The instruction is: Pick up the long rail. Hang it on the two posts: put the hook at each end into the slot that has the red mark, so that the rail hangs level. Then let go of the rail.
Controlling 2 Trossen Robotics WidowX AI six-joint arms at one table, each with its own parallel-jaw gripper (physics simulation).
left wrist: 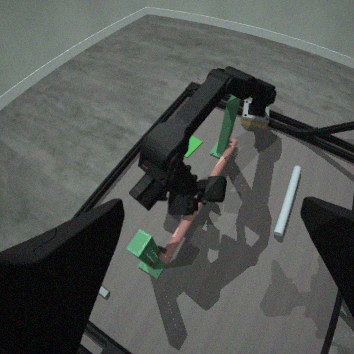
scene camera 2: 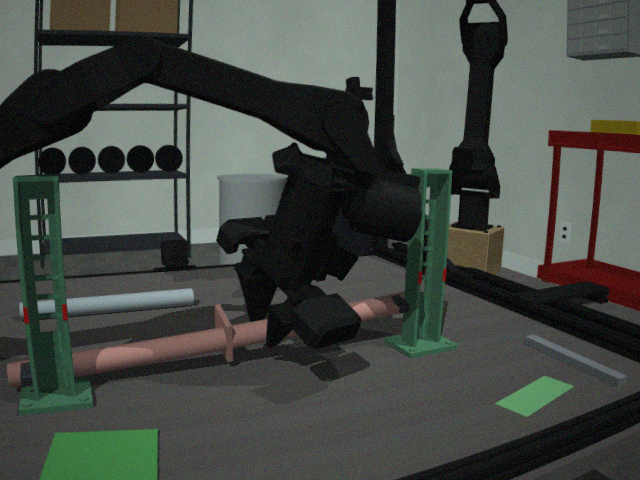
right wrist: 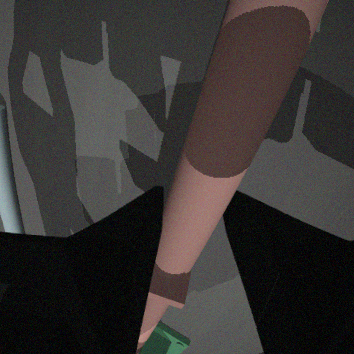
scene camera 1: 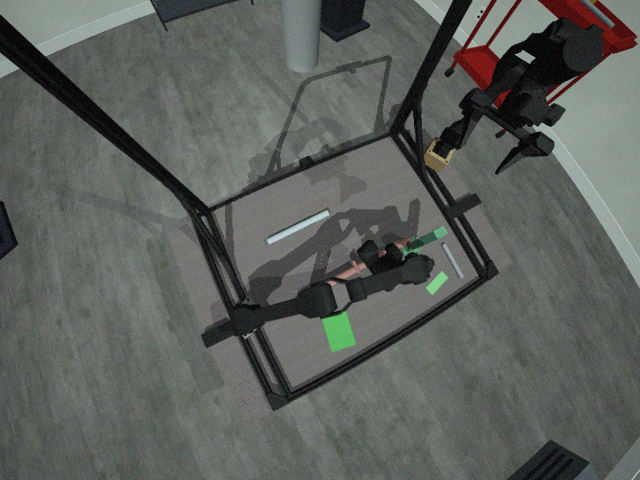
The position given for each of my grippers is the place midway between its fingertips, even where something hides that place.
Observation:
My left gripper [scene camera 1: 478, 161] is open, holding nothing. My right gripper [scene camera 2: 263, 336] grips a long pink rail.
My left gripper also shows in the left wrist view [left wrist: 213, 206]. My right gripper shows as well in the left wrist view [left wrist: 199, 202], in the right wrist view [right wrist: 192, 195] and in scene camera 1 [scene camera 1: 365, 262].

